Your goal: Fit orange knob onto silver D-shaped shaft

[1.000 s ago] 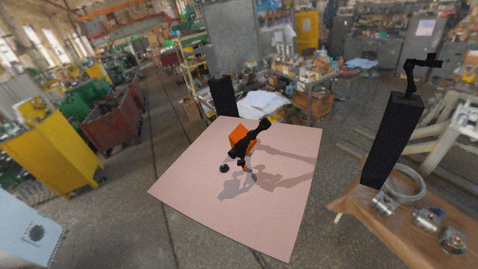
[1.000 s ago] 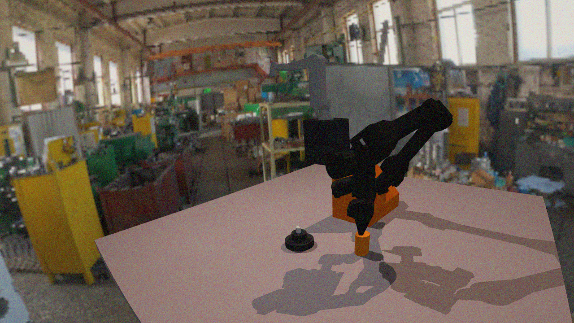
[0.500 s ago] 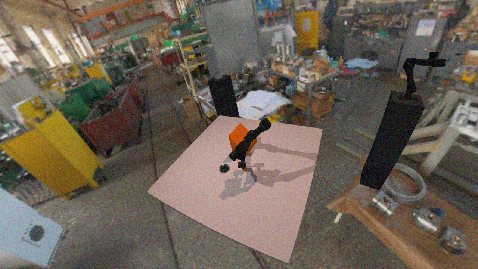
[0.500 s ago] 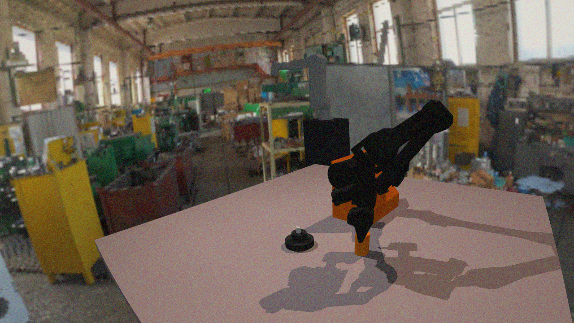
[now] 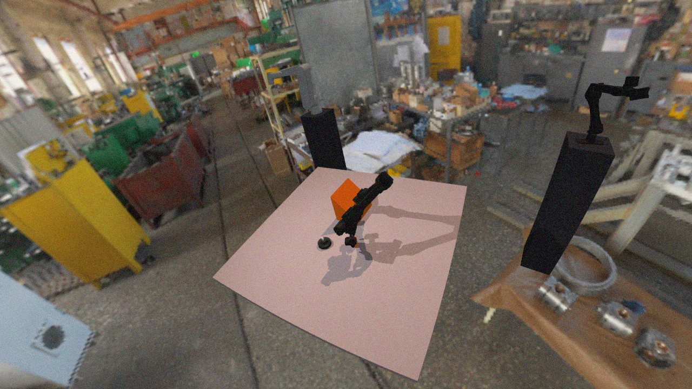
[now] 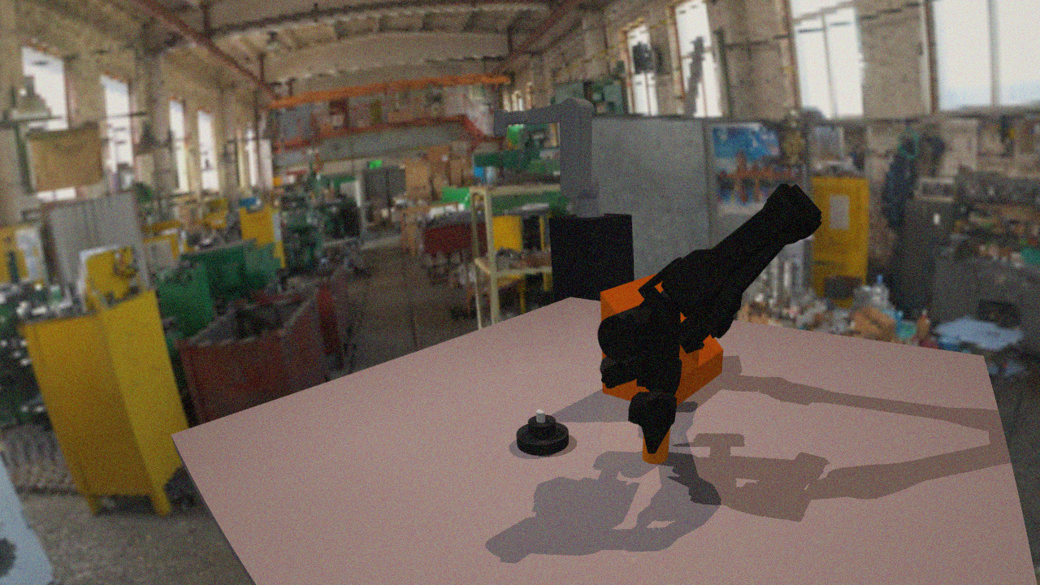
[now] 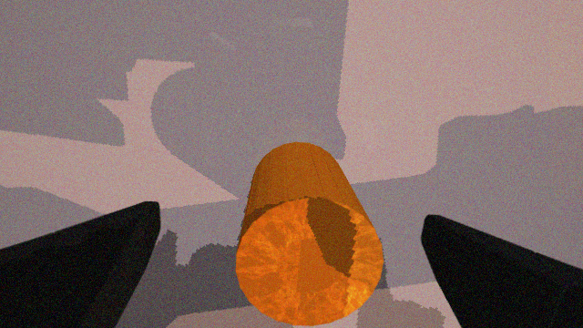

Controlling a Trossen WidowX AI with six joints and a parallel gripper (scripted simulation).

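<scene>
My gripper tip is now 1 cm below the orange knob. The rest, counted from my gripper tip: black round pedestal: 17 cm to the right, 8 cm ahead, 1 cm below.
</scene>
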